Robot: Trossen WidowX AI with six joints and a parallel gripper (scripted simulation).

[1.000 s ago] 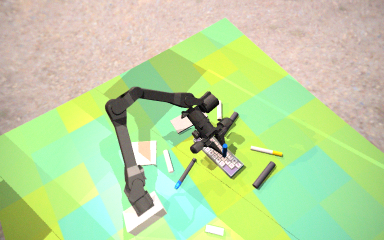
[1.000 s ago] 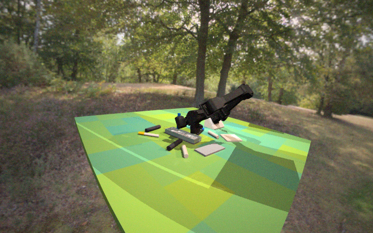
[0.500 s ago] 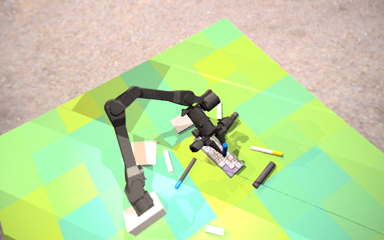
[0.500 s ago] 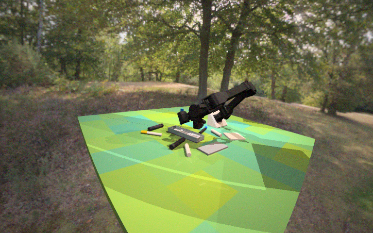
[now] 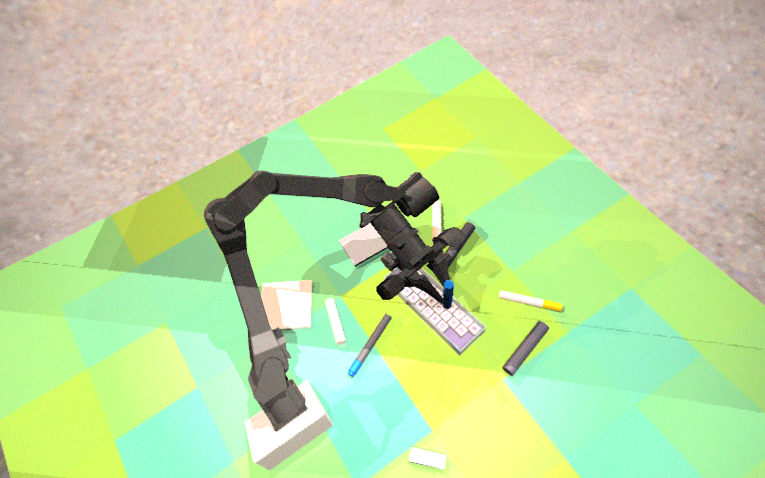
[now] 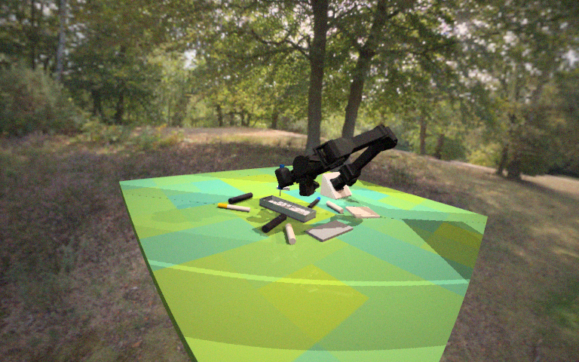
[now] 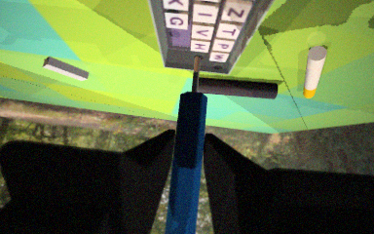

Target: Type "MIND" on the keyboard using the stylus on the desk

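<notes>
Now: the N key 10 mm ahead of my gripper tip, 90 mm to the left of it and 90 mm below it. Also, from my gripper tip: grey slab 240 mm to the left, 100 mm below; then M key 10 mm behind, 130 mm to the left, 90 mm below; then blue stylus 10 mm below.
</notes>
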